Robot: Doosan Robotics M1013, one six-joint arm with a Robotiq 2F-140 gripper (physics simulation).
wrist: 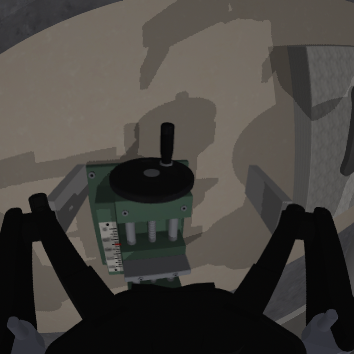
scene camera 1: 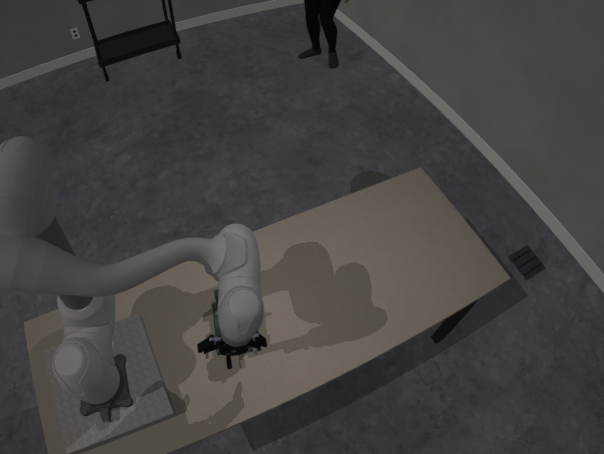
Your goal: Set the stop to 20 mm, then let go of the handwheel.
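Pixels of known places: gripper, fingertip midpoint: (wrist: pixel 167 178) (scene camera 1: pixel 230 352); arm's base, origin of the base link: (scene camera 1: pixel 103 385).
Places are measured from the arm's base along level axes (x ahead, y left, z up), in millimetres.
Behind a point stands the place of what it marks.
A green stop unit (scene camera 1: pixel 216 322) {x 429, y 105, z 39 mm} (wrist: pixel 152 210) {x 462, y 31, z 51 mm} stands on the table, mostly hidden under the arm in the scene view. In the wrist view its black handwheel (wrist: pixel 130 180) {x 479, y -3, z 38 mm} lies at the top, with an upright black crank handle (wrist: pixel 167 145) {x 431, y -22, z 7 mm} at the wheel's far right side. Below are the rods and the stop's grey plate (wrist: pixel 157 266) {x 470, y 113, z 61 mm}. A white scale (wrist: pixel 111 250) {x 532, y 122, z 7 mm} runs along the left, with a red pointer (wrist: pixel 118 244) {x 519, y 111, z 8 mm} near its middle; the numbers are too small to read. My gripper (scene camera 1: pixel 232 345) {x 447, y -24, z 85 mm} (wrist: pixel 167 178) {x 447, y -24, z 85 mm} is wide open, its fingers apart on both sides of the handwheel, touching nothing visible.
The wooden table (scene camera 1: pixel 400 220) {x 1237, y 358, z -49 mm} (wrist: pixel 60 90) {x 554, y -105, z -49 mm} carries a grey textured base plate (scene camera 1: pixel 135 345) {x 131, y 114, z -1 mm} (wrist: pixel 327 145) {x 147, y 21, z -2 mm} at the left in the scene view. A second arm-like white shape (scene camera 1: pixel 90 370) stands on it. A black cart (scene camera 1: pixel 135 44) and a person's legs (scene camera 1: pixel 320 25) show far back.
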